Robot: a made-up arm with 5 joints.
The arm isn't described. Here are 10 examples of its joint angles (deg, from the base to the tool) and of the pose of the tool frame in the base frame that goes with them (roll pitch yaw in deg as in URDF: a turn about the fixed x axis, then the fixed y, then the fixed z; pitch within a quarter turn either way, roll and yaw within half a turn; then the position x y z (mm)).
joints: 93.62 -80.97 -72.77 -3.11 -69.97
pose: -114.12 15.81 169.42 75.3 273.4 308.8
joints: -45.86 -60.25 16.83 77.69 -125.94
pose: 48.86 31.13 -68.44 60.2 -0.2 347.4
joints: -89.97 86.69 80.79 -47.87 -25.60
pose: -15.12 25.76 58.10 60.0 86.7 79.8
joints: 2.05 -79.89 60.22 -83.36 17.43
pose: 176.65 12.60 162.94 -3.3 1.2 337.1
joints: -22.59 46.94 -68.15 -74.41 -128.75
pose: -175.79 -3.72 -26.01 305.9 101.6 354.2
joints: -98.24 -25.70 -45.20 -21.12 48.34
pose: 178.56 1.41 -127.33 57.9 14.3 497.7
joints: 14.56 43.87 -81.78 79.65 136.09
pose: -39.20 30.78 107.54 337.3 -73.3 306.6
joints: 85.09 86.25 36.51 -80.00 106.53
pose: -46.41 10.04 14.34 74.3 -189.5 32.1
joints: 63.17 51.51 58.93 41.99 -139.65
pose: -49.42 -44.64 175.79 111.3 -105.6 141.5
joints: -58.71 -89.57 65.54 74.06 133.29
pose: -32.51 24.66 -178.08 42.3 -29.4 231.3
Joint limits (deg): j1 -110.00..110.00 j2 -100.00..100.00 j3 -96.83..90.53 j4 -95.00..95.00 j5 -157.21..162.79
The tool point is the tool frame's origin. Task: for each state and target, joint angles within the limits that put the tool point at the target. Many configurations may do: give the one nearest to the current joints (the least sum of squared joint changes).
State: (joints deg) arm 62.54 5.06 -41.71 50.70 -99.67
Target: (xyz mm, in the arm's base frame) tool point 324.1 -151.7 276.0
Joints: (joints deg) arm 29.59 39.48 -46.15 40.89 -99.67
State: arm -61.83 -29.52 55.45 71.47 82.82
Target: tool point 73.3 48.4 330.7
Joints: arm -74.68 -46.02 28.23 66.98 82.82
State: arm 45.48 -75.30 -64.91 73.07 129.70
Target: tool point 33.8 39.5 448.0
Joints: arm 58.69 -46.03 -53.20 74.58 129.70
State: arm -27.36 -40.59 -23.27 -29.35 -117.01
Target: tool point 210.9 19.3 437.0
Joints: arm -7.62 -11.37 -11.18 -24.71 -117.01
